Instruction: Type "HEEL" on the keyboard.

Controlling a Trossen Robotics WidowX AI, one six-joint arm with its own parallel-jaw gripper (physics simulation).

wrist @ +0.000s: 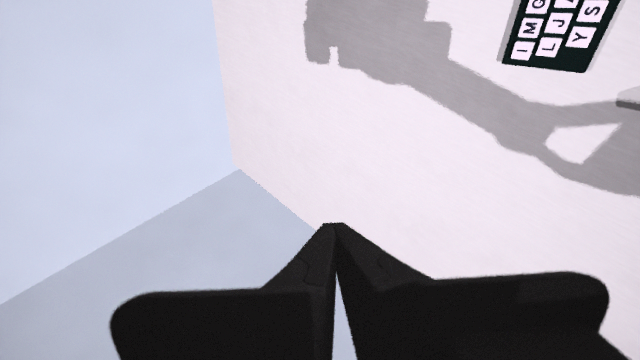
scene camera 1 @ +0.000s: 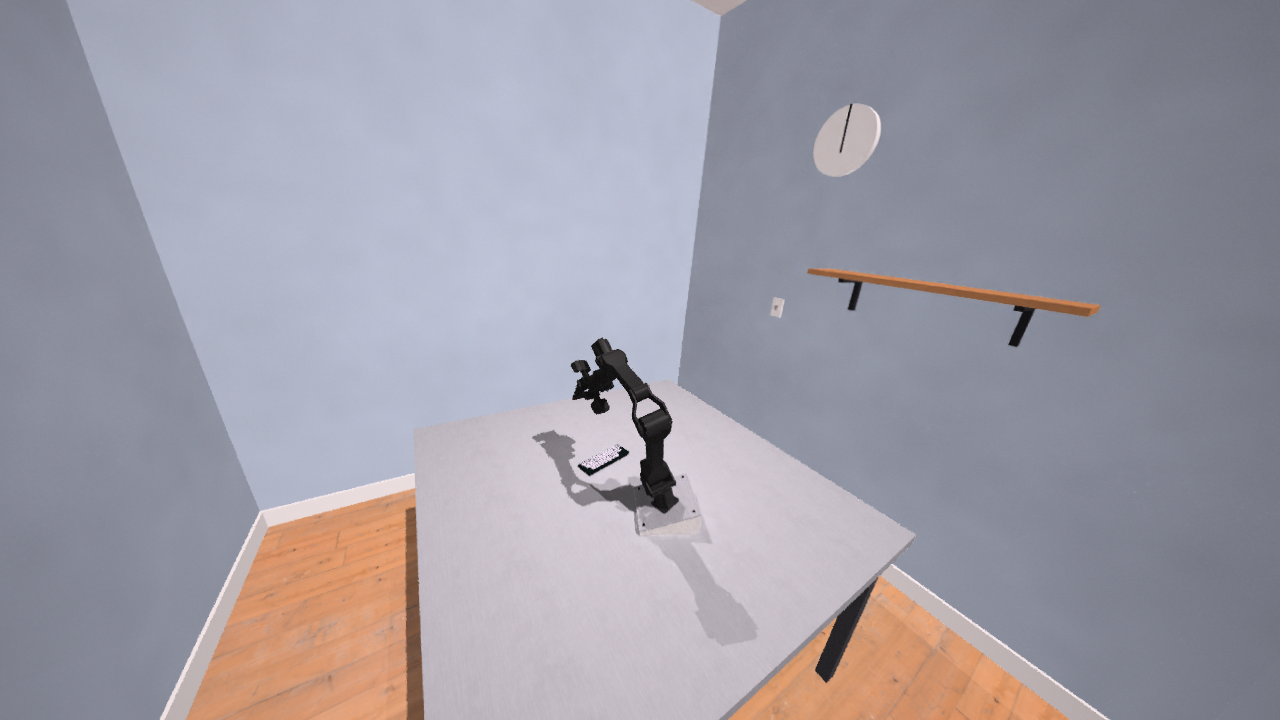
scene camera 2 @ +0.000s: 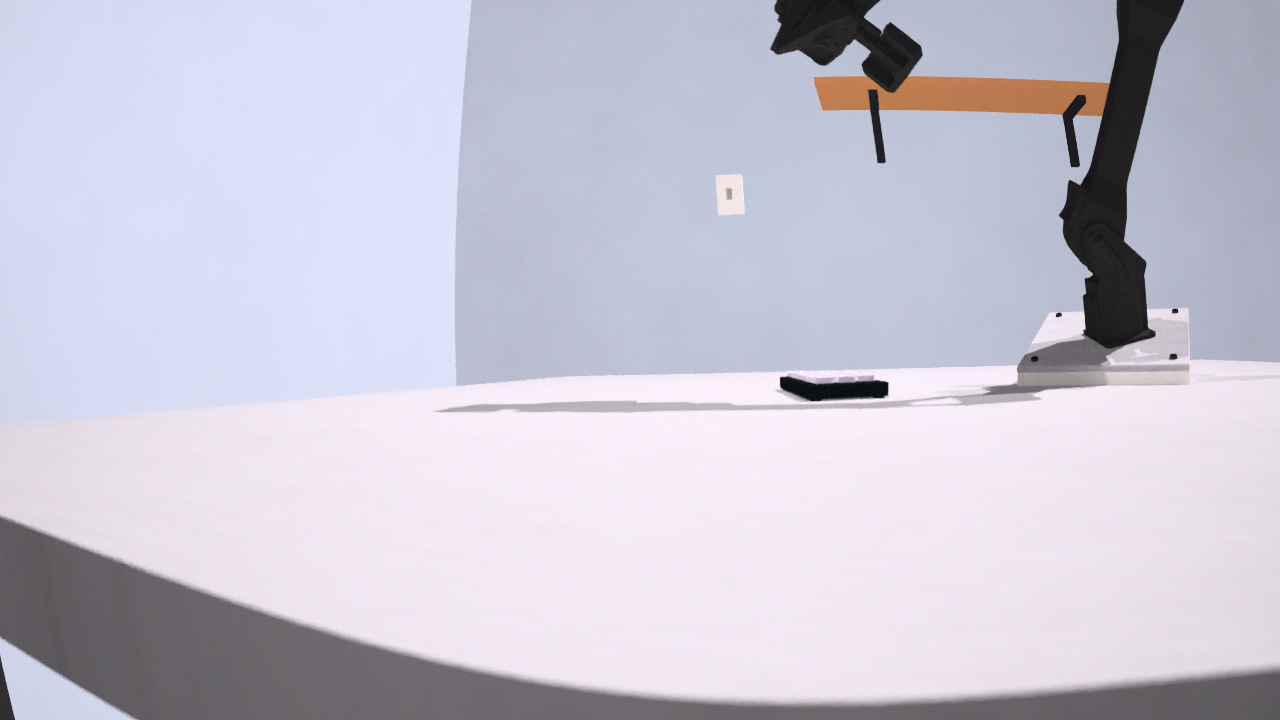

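Pixels of known places: gripper, between the fingertips: (wrist: 333, 232) (scene camera 1: 573, 399) (scene camera 2: 774, 49); arm's base, origin of its link: (scene camera 1: 665, 502) (scene camera 2: 1118, 334).
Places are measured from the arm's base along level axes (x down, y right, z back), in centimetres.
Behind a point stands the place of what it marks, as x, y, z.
Note:
The keyboard (scene camera 1: 603, 459) {3.1, -1.6, -31.5} (scene camera 2: 833, 388) {3.7, -10.5, -32.5} (wrist: 570, 64) {3.3, -9.5, -29.2} is a small dark board with white keys, lying flat on the table (scene camera 1: 501, 573) {4.6, -46.8, -8.9} (scene camera 2: 626, 537) {4.6, -52.7, -39.3} (wrist: 400, 165) {4.6, -28.1, -41.6}. In the wrist view part of it shows at the top right, with keys I, M, L, J, Y and S readable; the H and E keys do not show there. My gripper (scene camera 1: 575, 395) {-23.3, -12.3, -35.0} (scene camera 2: 775, 48) {-23.3, -12.3, -35.0} (wrist: 333, 232) {-23.3, -12.3, -35.0} is shut and empty, its fingertips meeting. It hangs high above the table, well above the keyboard and out of contact with it.
The arm's pale base plate (scene camera 1: 689, 523) {0.3, 0.4, 10.0} (scene camera 2: 1102, 377) {3.9, -6.6, -5.5} stands on the table beside the keyboard. The arm's shadow falls next to the keyboard. A wooden shelf (scene camera 1: 948, 291) (scene camera 2: 966, 95) and a switch plate (scene camera 1: 776, 307) (scene camera 2: 730, 205) are on the wall, with a round clock (scene camera 1: 859, 143) above.

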